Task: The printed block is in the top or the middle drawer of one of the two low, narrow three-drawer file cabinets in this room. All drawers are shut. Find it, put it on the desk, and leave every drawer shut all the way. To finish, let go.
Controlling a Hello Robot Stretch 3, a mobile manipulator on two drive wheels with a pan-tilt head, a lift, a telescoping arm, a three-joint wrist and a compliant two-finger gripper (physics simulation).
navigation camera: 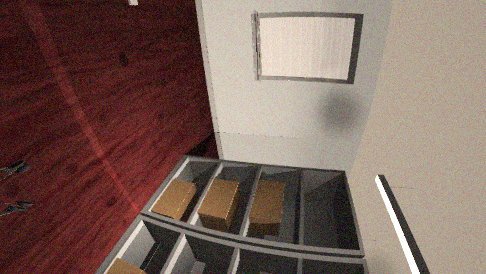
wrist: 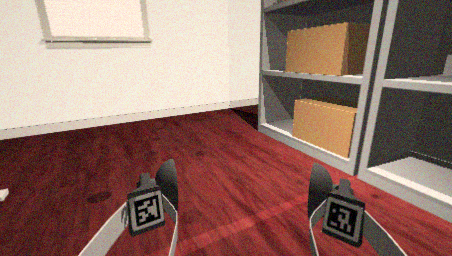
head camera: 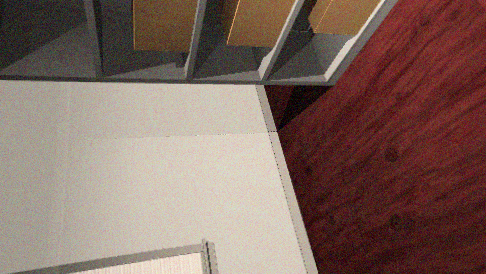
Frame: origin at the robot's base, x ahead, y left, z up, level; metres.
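Where they show: gripper, between the fingertips: [navigation camera: 30, 184].
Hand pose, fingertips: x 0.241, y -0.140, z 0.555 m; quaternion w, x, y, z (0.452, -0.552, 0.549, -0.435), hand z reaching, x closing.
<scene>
After its pixels a point has its place.
My gripper [wrist: 241, 180] {x 0.241, y -0.140, z 0.555 m} [navigation camera: 21, 188] is open, its two fingers well apart above the dark red wood floor, with nothing between them. In the navigation camera view its fingertips show at the left edge. The printed block, the two low file cabinets and the desk do not show recognisably in any view. A small white piece [wrist: 3, 194] of something is cut off at the left edge of the wrist view; I cannot tell what it is.
Tall grey shelf units [head camera: 225, 81] {x 1.981, y -0.273, z 0.756 m} [wrist: 363, 100] hold orange-brown boxes [head camera: 167, 25] [navigation camera: 219, 200] [wrist: 325, 125]; they stand right of the gripper in the wrist view. A pale wall [head camera: 150, 175] {x 2.760, y 0.352, z 1.157 m} [wrist: 175, 75] with a framed window [navigation camera: 307, 47] {x 2.217, y 1.207, z 1.455 m} [wrist: 97, 17] is beyond the red floor [head camera: 400, 125] {x 1.438, y 0.015, z 0.000 m}.
</scene>
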